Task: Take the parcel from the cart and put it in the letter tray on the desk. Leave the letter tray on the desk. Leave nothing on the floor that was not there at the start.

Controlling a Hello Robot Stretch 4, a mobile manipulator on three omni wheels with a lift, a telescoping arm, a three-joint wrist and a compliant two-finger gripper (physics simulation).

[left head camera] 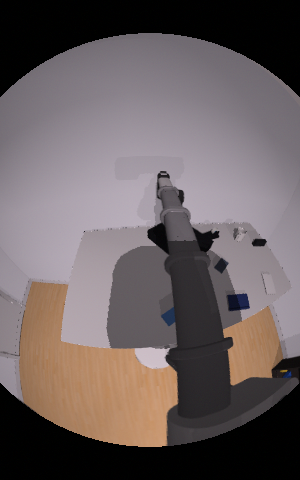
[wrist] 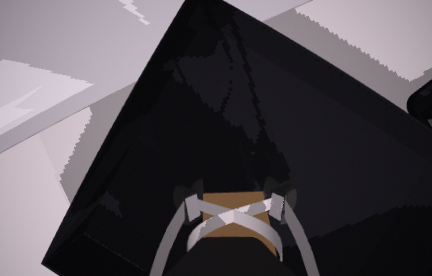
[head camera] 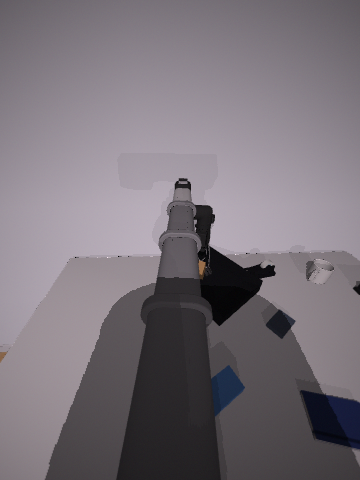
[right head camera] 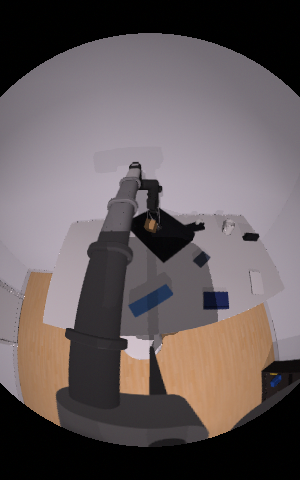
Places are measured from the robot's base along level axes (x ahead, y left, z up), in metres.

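Pixels of known places: gripper, fingertip midpoint: (wrist: 235,192); robot's base, origin of the base link: (left head camera: 155,348) (right head camera: 141,339).
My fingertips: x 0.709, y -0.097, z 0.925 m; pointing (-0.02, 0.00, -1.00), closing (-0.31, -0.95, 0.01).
Note:
For each thing: its top centre in the pictures, then the offset to it from my fingertips. "pt": a spot on its surface instead. Level surfaces: height alone.
- small brown box, middle of its top: (head camera: 199,257) (right head camera: 150,216) dx -0.048, dy +0.017, dz +0.138 m
- desk, its level: dz -0.002 m
- blue box, middle of its top: (head camera: 207,400) (right head camera: 150,299) dx -0.466, dy +0.014, dz +0.028 m
- dark square item, middle of its top: (head camera: 281,321) (right head camera: 202,257) (left head camera: 221,264) dx -0.241, dy -0.272, dz +0.016 m
- dark blue book, middle of its top: (head camera: 339,419) (right head camera: 216,299) (left head camera: 238,301) dx -0.487, dy -0.306, dz +0.010 m
- white mug, surface spot: (head camera: 320,271) (right head camera: 228,226) pt dx -0.030, dy -0.516, dz +0.070 m
- black object, middle of its top: (head camera: 261,262) (right head camera: 195,220) (left head camera: 211,228) dx +0.019, dy -0.276, dz +0.068 m
The parcel, a small brown box (head camera: 202,269) (right head camera: 151,225) (wrist: 233,200), is between the fingertips of my gripper (right head camera: 152,222) (wrist: 235,192), which is shut on it. The letter tray, black and square (head camera: 227,295) (right head camera: 164,247) (wrist: 340,125), lies turned at an angle near the back edge of the desk (head camera: 90,300) (left head camera: 90,290) (right head camera: 65,280). In the wrist view the parcel is over the tray's inside, near one side. Whether it touches the tray floor cannot be told. In the head view my arm hides part of the tray and parcel.
A blue box (head camera: 227,387) (right head camera: 151,300), a dark square item (head camera: 280,323) (right head camera: 201,259) and a dark blue book (head camera: 332,417) (right head camera: 216,300) lie on the desk. A white mug (head camera: 320,271) (right head camera: 228,226) stands back right. A black object (right head camera: 195,227) adjoins the tray. The wall is behind.

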